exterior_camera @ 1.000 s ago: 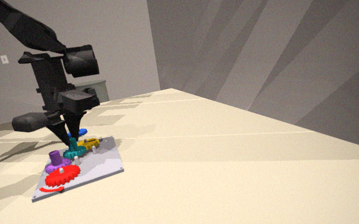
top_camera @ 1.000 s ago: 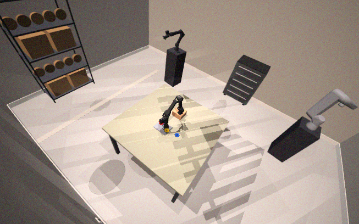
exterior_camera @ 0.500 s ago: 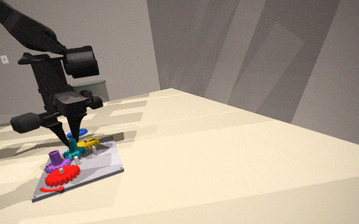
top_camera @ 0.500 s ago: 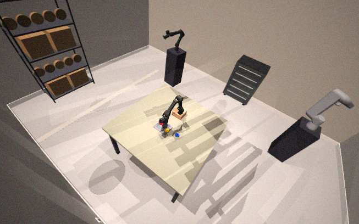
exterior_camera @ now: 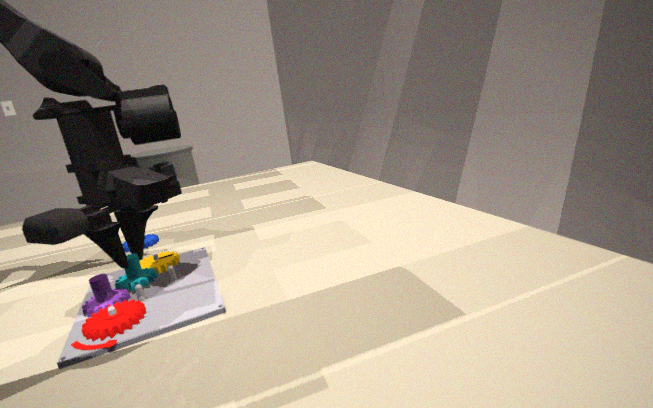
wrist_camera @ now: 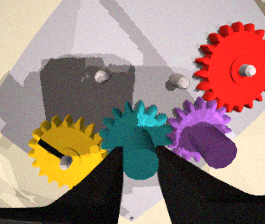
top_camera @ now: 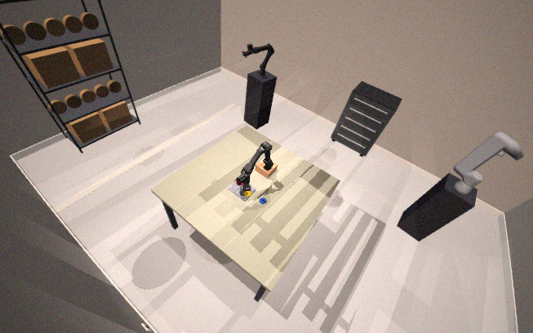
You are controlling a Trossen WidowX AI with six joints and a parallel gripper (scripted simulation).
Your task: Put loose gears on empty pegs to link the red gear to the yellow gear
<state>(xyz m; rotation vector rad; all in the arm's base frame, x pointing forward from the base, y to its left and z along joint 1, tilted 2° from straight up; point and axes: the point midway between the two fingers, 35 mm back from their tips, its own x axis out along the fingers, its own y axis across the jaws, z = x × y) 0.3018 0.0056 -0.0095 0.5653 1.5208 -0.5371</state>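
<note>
My gripper tip is 1 cm above the teal gear. From my gripper tip the other things lie so: yellow gear (5 cm to the left, 2 cm below, 2 cm ahead); grey board (3 cm to the right, 3 cm below, 2 cm ahead); purple gear (4 cm to the right, 3 cm behind, 2 cm below).
</note>
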